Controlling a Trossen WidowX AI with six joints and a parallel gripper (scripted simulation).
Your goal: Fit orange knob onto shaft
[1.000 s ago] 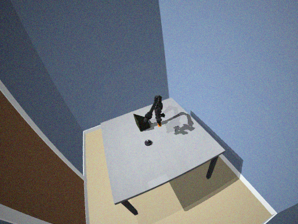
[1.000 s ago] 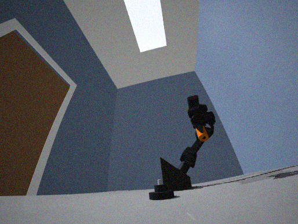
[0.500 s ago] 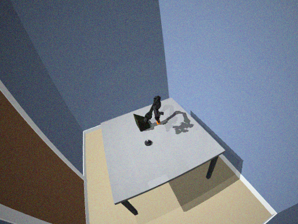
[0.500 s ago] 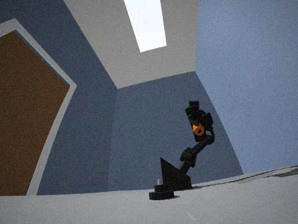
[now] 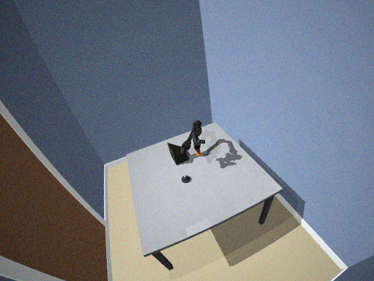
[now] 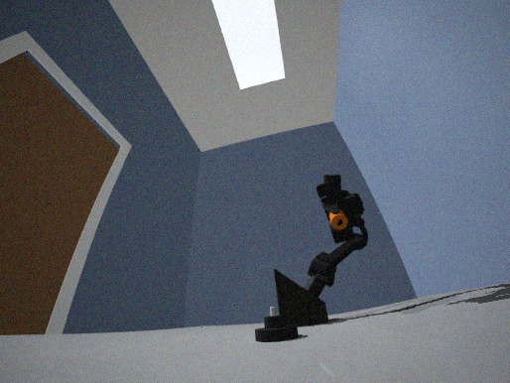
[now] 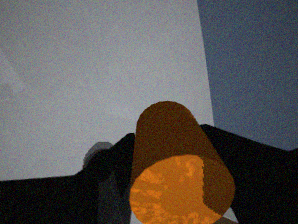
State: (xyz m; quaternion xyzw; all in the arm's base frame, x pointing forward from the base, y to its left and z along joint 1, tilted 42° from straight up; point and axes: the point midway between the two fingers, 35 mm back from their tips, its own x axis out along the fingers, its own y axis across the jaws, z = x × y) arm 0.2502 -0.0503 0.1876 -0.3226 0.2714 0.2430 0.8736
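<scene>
The orange knob lies 2 cm behind my gripper tip, 1 cm to the left of it and 2 cm above it. The rest, counted from my gripper tip: round pedestal: 2 cm ahead, 19 cm to the right, 21 cm below.
</scene>
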